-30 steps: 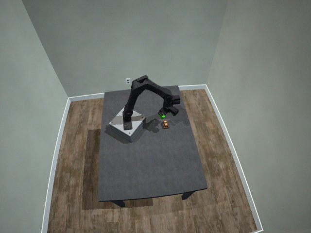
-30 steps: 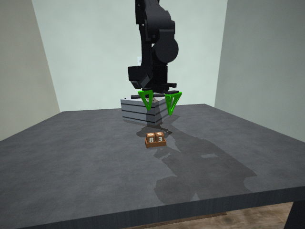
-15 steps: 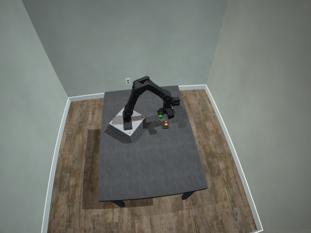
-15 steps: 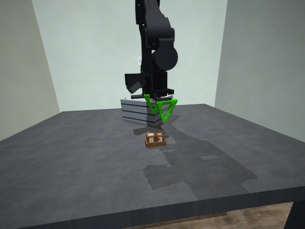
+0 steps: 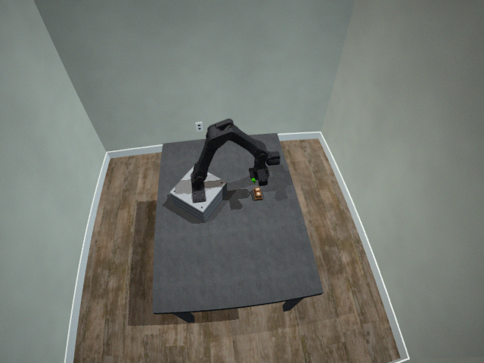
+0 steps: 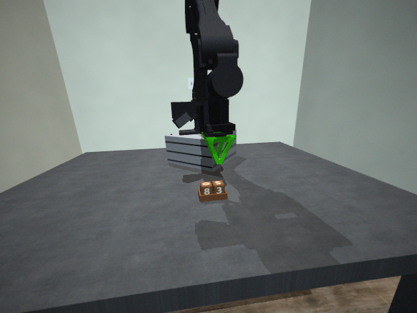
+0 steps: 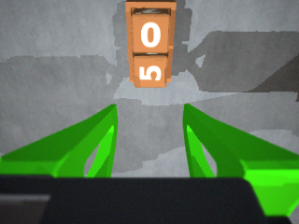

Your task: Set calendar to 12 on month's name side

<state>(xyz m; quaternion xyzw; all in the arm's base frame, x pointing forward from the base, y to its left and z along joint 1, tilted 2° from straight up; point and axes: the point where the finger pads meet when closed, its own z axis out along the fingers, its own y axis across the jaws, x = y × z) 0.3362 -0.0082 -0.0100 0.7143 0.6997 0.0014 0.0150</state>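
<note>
My gripper is now 100 mm above the brown tray and 20 mm to the left of it.
</note>
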